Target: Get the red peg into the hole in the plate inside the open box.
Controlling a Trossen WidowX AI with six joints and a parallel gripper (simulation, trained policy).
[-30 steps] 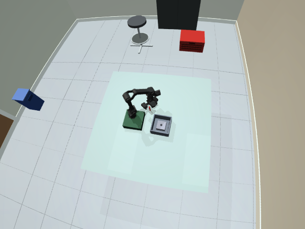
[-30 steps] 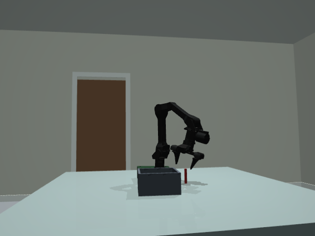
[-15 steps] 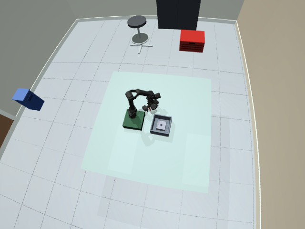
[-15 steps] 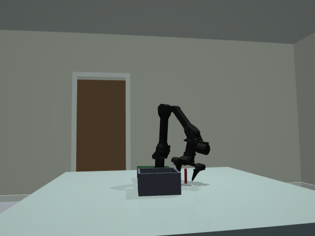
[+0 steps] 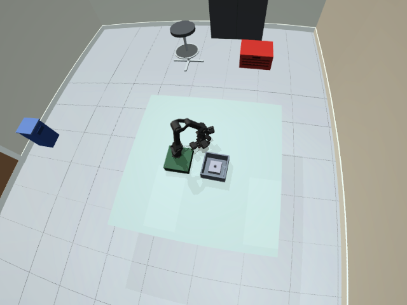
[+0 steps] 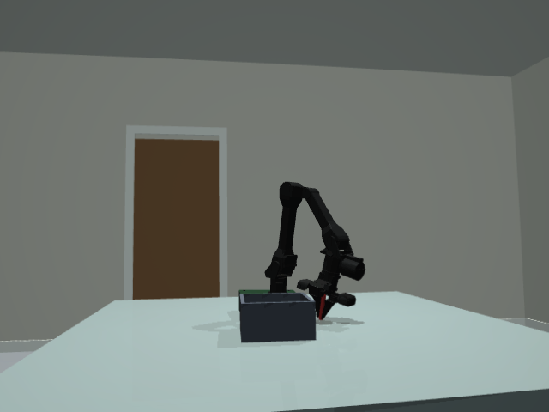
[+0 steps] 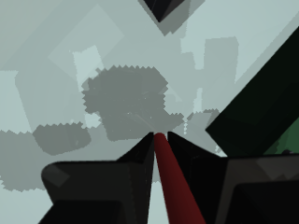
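Right now the grey plate is 170 mm ahead of my gripper tip, 160 mm to the right of it and 40 mm above it. From my gripper tip the other things lie so: red peg 30 mm above, 10 mm to the left; dark grey box 170 mm ahead, 160 mm to the right, 20 mm above.
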